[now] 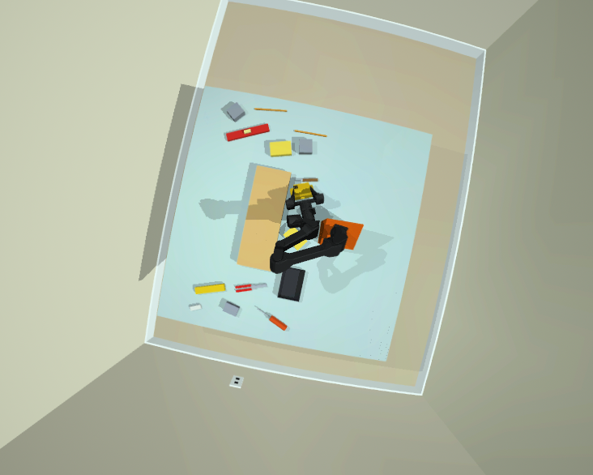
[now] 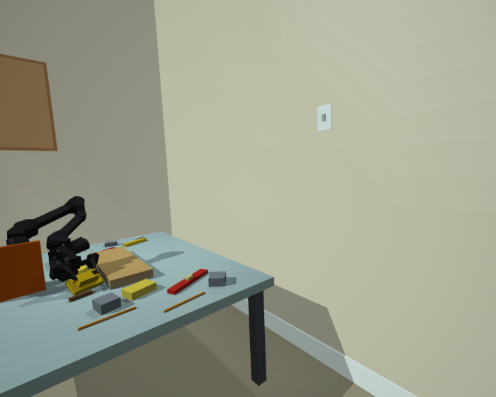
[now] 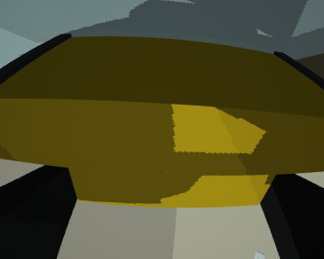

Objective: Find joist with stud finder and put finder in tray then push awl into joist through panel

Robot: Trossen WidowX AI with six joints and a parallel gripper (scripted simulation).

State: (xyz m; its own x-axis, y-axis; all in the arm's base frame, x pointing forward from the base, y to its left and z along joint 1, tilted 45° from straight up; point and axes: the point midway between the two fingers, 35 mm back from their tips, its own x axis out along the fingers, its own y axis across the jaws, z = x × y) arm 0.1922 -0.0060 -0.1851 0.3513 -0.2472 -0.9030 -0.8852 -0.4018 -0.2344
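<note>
My gripper tip is now 1 cm short of the yellow stud finder, 1 cm to the right of it and 1 cm above it. The rest, counted from my gripper tip: awl: 5 cm to the right, 5 cm below; then red level: 36 cm ahead, 22 cm to the right, 5 cm below; then dark tray: 9 cm behind, 49 cm to the left, 5 cm below.
</note>
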